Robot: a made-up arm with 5 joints. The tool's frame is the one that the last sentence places.
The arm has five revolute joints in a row. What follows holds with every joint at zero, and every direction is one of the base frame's.
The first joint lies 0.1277 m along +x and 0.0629 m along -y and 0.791 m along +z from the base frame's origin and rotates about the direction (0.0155, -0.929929, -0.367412), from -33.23 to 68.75 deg.
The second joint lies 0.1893 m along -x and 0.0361 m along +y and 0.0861 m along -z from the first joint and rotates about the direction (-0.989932, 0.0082, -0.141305), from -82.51 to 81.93 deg.
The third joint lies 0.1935 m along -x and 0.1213 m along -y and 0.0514 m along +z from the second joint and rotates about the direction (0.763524, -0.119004, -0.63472), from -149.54 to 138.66 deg.
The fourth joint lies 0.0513 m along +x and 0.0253 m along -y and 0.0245 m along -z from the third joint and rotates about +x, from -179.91 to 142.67 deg.
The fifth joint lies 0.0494 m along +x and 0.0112 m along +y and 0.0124 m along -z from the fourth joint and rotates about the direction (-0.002, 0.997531, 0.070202), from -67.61 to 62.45 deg.
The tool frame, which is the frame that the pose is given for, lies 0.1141 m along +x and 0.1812 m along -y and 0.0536 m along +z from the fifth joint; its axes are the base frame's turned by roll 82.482, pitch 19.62 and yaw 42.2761 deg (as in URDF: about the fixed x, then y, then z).
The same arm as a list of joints. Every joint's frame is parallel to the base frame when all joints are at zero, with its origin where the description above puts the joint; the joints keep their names.
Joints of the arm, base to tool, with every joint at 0 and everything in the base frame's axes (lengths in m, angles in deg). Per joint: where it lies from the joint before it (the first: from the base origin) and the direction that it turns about. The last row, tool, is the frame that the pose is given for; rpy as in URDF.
joint 1: origin 0.1277 -0.0629 0.791 axis 0.0155 -0.929929 -0.367412
joint 2: origin -0.1893 0.0361 -0.0861 axis -0.989932 0.0082 -0.141305
joint 3: origin -0.1935 -0.1213 0.0514 axis 0.763524 -0.119004 -0.63472
joint 4: origin 0.0513 -0.0253 -0.0245 axis +x
joint 5: origin 0.0494 0.0112 -0.0124 axis -0.002 0.997531 0.070202
tool: origin 0.1141 -0.1812 0.0536 rpy 82.48 19.62 42.28
Joint limits (deg, base to tool): -33.23..68.75 -82.51..81.93 -149.54..138.66 -179.91..142.67 -67.61..62.45

